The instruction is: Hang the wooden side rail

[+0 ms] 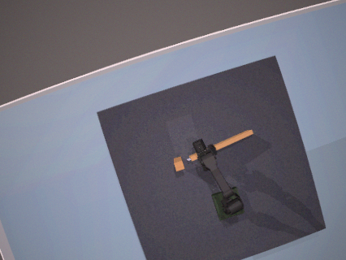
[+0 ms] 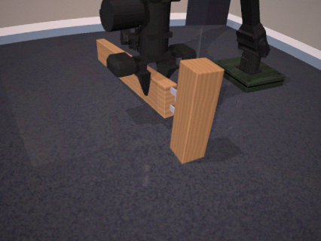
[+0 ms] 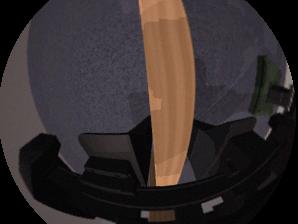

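The headboard post is 15 cm to the left of my gripper tip, 4 cm above it and 1 cm ahead of it.
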